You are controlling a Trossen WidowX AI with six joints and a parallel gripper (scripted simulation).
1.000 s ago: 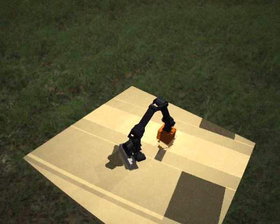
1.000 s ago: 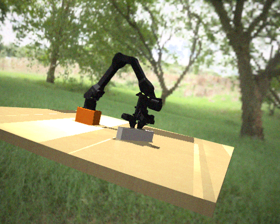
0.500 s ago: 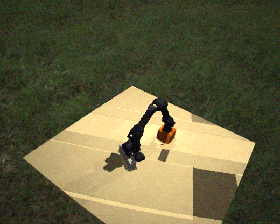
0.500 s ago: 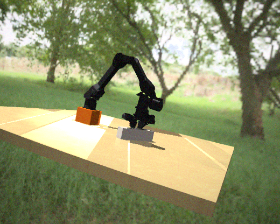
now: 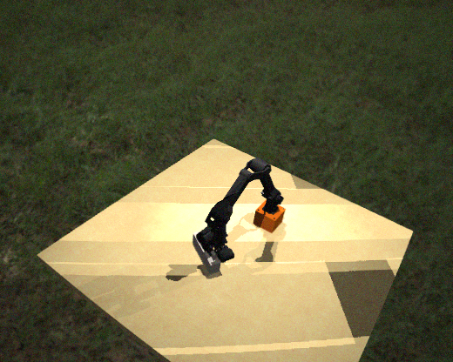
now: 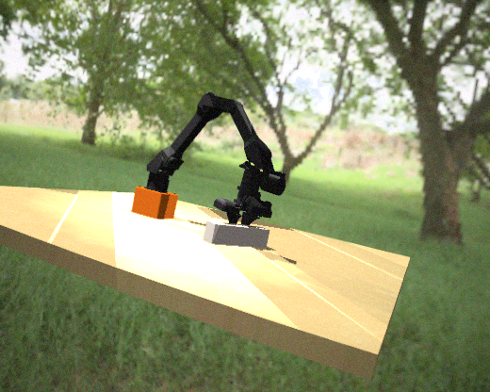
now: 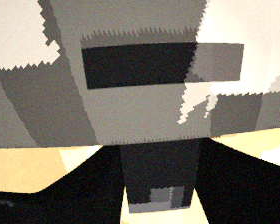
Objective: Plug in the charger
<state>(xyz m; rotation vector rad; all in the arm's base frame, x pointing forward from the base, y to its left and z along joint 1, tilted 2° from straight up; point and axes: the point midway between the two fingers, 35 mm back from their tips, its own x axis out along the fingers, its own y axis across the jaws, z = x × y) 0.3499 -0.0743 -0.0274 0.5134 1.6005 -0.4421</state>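
Now: gripper tip 1 cm short of the charger, 1 cm to the left of it and 1 cm below it.
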